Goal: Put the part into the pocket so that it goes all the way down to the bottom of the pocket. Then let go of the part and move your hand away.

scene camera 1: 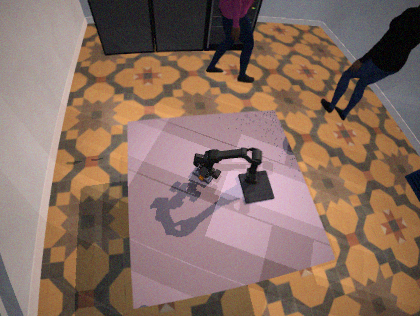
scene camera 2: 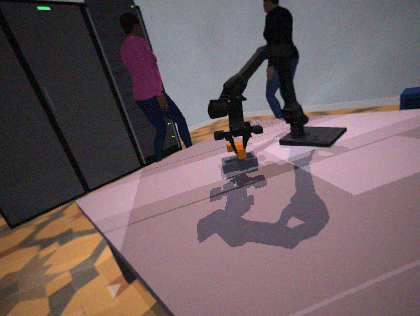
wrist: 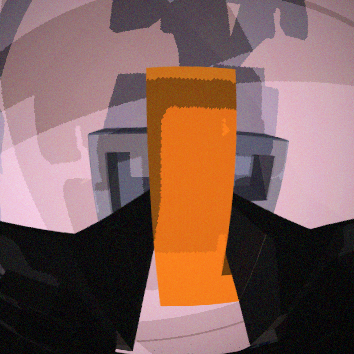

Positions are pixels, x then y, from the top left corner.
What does the gripper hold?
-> An orange block.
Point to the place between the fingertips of the gripper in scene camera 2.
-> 240,153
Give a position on a grey pocket block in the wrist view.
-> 118,158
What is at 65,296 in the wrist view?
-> The gripper.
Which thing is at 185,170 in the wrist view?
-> An orange block.
